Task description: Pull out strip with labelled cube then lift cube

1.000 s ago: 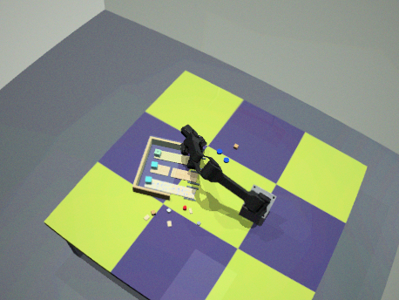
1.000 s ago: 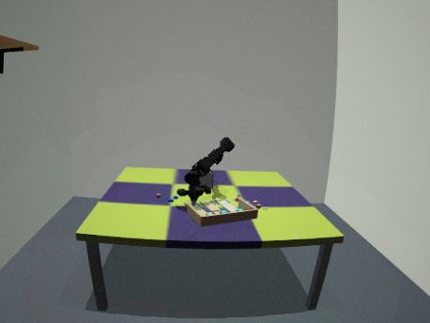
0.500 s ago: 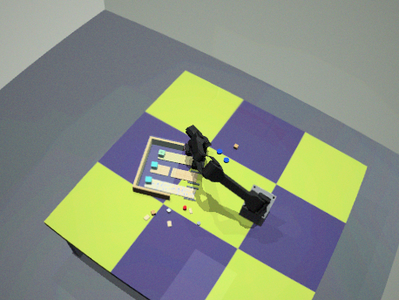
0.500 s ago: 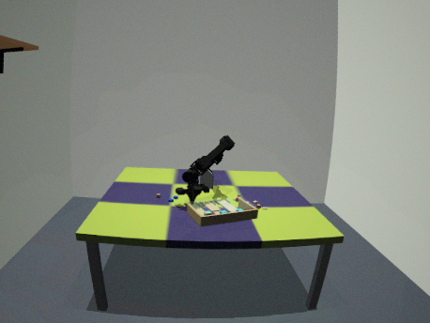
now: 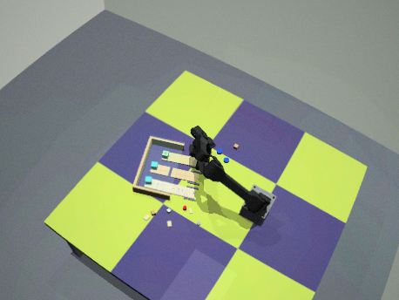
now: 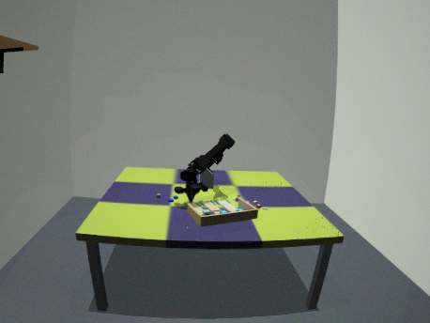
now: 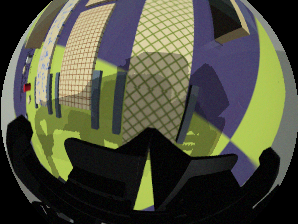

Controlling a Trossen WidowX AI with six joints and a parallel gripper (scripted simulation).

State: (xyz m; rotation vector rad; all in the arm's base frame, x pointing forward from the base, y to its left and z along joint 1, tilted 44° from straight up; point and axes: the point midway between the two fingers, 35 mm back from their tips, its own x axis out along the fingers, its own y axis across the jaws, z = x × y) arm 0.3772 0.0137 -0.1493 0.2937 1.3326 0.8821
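Now: gripper tip 90 mm short of the strip and 40 mm to the right of it.
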